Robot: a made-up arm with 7 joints.
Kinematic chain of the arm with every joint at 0, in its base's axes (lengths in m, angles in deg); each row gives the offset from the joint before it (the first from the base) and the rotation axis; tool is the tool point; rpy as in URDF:
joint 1: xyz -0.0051 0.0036 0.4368 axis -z
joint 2: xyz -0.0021 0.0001 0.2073 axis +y
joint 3: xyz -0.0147 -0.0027 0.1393 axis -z
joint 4: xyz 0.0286 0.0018 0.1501 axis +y
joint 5: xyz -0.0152 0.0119 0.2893 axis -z
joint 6: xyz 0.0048 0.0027 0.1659 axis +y
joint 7: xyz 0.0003 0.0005 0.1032 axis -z
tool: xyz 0.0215 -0.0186 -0.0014 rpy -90 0 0
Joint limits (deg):
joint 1: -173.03..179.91
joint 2: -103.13..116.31
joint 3: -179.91..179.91
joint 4: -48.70..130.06
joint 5: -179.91..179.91
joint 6: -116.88..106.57
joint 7: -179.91..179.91
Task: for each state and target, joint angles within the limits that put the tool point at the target. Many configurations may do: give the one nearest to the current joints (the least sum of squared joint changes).
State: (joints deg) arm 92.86 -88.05 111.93 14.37 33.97 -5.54 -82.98
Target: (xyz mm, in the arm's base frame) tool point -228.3 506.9 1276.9
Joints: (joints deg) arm 95.28 -36.54 92.41 23.02 31.74 1.52 -84.47
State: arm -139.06 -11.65 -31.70 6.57 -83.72 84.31 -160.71
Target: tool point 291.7 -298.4 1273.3
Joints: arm -143.82 -23.60 -33.68 -5.99 -86.17 94.43 -157.93
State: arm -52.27 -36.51 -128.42 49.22 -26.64 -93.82 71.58
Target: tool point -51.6 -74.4 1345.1
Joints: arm -59.54 -9.69 -124.68 5.07 -21.58 -108.86 76.24
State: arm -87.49 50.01 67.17 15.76 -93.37 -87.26 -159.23
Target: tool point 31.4 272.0 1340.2
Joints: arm -91.53 28.06 69.85 3.28 -91.13 -85.70 -158.53
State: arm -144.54 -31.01 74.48 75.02 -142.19 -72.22 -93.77
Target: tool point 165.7 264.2 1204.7
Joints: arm -141.85 -41.43 30.50 71.17 -147.17 -80.40 -94.72
